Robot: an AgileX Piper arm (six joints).
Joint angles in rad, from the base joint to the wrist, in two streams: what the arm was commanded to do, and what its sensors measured. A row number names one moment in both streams.
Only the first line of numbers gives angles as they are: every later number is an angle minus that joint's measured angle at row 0.
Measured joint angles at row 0:
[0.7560, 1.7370, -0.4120, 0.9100, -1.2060, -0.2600]
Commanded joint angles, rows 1 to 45:
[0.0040, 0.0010, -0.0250, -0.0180, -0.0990, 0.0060]
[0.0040, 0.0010, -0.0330, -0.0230, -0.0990, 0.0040]
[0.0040, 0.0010, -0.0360, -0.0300, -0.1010, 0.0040]
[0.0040, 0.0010, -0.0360, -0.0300, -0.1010, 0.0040]
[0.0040, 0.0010, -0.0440, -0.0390, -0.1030, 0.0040]
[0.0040, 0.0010, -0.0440, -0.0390, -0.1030, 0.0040]
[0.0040, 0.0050, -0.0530, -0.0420, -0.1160, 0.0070]
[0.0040, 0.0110, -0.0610, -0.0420, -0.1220, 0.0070]
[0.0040, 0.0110, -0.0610, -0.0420, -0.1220, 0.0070]
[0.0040, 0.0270, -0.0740, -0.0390, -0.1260, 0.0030]
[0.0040, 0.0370, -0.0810, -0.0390, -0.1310, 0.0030]
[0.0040, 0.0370, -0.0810, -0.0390, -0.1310, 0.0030]
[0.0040, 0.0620, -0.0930, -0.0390, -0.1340, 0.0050]
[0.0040, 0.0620, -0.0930, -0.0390, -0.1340, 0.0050]
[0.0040, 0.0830, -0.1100, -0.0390, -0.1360, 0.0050]
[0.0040, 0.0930, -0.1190, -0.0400, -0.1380, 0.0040]
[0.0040, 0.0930, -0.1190, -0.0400, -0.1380, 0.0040]
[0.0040, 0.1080, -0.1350, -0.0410, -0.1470, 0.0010]
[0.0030, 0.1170, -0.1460, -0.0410, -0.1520, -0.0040]
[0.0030, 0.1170, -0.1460, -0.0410, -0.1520, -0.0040]
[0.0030, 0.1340, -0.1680, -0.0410, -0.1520, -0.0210]
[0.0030, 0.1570, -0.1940, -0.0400, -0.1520, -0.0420]
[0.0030, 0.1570, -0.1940, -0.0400, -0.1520, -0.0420]
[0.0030, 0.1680, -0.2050, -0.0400, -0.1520, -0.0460]
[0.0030, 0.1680, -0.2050, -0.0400, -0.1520, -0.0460]
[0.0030, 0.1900, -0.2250, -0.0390, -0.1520, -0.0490]
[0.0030, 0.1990, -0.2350, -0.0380, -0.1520, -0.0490]
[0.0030, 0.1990, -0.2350, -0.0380, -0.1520, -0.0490]
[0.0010, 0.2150, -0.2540, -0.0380, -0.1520, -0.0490]
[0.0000, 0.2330, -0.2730, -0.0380, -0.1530, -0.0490]
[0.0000, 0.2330, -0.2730, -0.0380, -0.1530, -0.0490]
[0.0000, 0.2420, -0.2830, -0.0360, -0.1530, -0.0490]
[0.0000, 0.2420, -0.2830, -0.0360, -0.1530, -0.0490]
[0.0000, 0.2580, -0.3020, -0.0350, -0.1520, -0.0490]
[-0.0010, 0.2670, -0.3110, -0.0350, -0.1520, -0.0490]
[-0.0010, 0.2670, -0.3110, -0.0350, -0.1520, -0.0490]
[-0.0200, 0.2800, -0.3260, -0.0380, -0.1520, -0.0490]
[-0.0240, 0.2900, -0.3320, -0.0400, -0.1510, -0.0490]
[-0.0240, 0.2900, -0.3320, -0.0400, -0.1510, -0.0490]
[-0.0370, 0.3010, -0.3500, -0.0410, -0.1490, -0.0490]
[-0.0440, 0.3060, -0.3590, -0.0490, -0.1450, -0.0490]
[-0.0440, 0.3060, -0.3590, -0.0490, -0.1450, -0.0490]
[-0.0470, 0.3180, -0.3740, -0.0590, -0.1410, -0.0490]
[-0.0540, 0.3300, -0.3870, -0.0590, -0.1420, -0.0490]
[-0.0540, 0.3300, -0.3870, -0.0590, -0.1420, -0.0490]
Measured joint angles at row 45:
[-0.0430, 0.3190, -0.3660, -0.0410, -0.0130, -0.0330]
